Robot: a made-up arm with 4 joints.
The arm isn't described. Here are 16 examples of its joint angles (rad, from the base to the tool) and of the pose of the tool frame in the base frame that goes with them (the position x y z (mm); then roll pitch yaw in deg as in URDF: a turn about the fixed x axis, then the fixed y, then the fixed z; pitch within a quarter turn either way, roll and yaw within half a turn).
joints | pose
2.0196 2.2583 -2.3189 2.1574 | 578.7 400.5 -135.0 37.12 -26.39 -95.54
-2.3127 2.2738 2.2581 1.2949 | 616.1 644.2 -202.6 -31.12 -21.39 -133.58
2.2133 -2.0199 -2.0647 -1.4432 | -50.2 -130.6 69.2 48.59 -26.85 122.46
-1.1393 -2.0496 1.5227 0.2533 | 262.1 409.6 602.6 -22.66 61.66 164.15
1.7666 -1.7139 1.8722 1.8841 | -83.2 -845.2 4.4 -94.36 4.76 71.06
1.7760 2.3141 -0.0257 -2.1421 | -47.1 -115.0 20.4 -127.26 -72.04 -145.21
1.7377 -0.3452 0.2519 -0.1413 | -3.1 -175.5 -53.0 85.88 -11.42 -4.03
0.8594 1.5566 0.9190 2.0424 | -156.3 -559.6 576.8 65.97 6.46 57.50
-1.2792 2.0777 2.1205 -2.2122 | 197.8 311.7 557.0 75.65 6.31 48.67
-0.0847 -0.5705 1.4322 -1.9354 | 330.8 197.6 487.3 77.88 -71.35 -136.08
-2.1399 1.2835 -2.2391 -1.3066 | 392.4 126.4 24.1 53.64 -28.45 -42.56
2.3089 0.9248 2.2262 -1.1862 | 273.1 -289.3 21.5 -30.48 27.68 -40.14
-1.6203 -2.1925 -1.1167 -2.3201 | -45.6 -39.1 -50.5 -126.42 -23.50 -44.17
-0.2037 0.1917 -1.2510 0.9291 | -34.8 2.6 -173.3 44.52 -45.87 24.10
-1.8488 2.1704 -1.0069 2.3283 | -51.9 -350.4 261.7 -134.47 30.22 34.94
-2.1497 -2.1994 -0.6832 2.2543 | 378.2 -389.9 17.6 145.67 -27.11 97.43
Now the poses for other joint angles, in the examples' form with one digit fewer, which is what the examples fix.
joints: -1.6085 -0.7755 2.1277 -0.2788
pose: -104 415 146 161.1 51.7 19.2
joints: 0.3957 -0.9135 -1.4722 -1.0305
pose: 17 46 302 100.9 40.6 59.9
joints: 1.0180 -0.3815 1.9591 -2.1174
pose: 356 -214 572 51.9 -30.4 -134.3
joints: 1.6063 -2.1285 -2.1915 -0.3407
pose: 47 -73 -141 50.5 -44.9 159.6
